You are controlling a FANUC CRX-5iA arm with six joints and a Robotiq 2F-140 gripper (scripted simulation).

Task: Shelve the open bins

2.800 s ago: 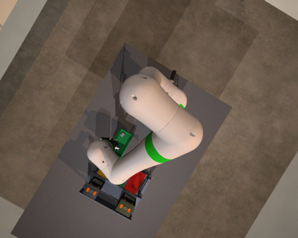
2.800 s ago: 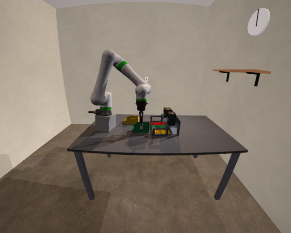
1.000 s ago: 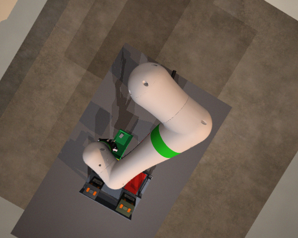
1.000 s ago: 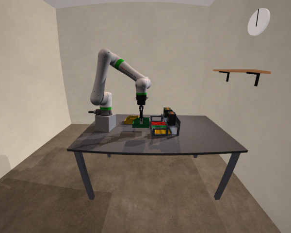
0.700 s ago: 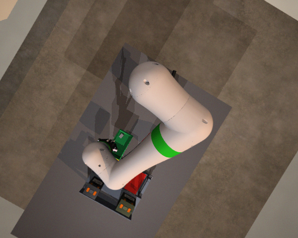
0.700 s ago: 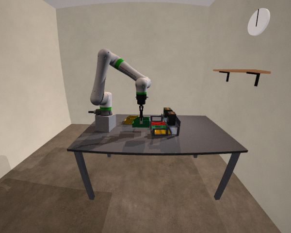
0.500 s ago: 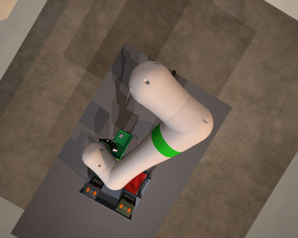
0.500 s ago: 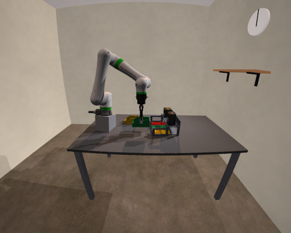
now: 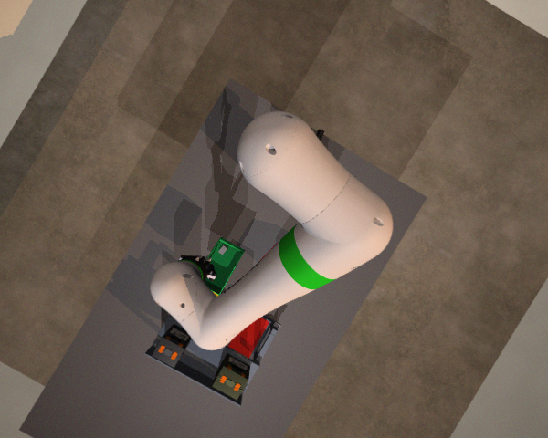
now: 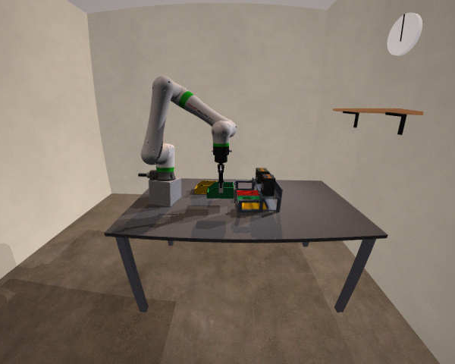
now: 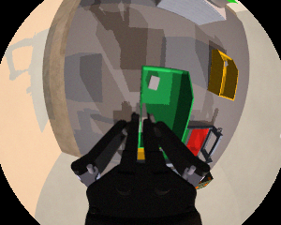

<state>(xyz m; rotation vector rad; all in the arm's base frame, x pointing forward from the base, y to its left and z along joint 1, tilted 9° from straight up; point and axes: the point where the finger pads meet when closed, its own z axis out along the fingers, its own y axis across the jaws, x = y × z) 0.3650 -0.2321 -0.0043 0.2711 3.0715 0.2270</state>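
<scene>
Now: the green bin 5 cm to the left of my hand and 4 cm below it. The rest, counted from my hand: yellow-marked place 22 cm ahead, 1 cm to the left, 16 cm below; then red mark 26 cm ahead, 23 cm to the left, 16 cm below; then yellow bin 7 cm behind, 32 cm to the left, 12 cm below.
</scene>
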